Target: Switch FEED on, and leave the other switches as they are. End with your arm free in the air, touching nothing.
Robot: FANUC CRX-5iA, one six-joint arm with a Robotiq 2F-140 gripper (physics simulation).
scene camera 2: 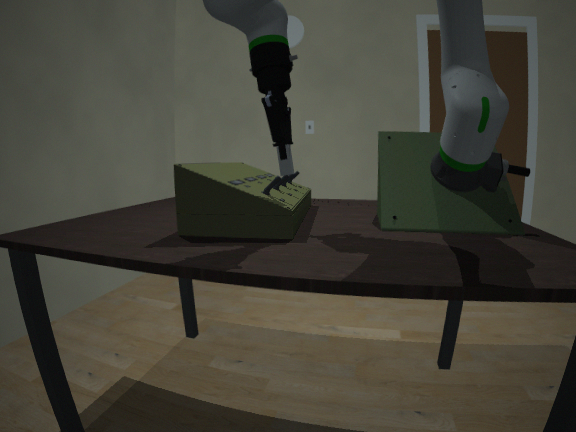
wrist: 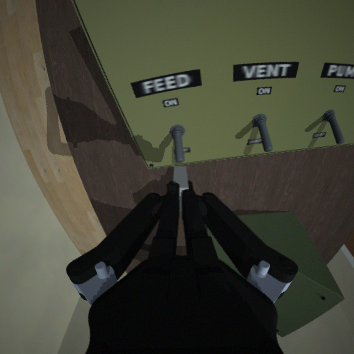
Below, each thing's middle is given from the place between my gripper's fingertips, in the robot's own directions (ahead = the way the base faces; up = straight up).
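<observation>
As for the olive switch box (scene camera 2: 212, 199), my hand is 5 cm above it, 16 cm short of it and 15 cm to the left of it.
</observation>
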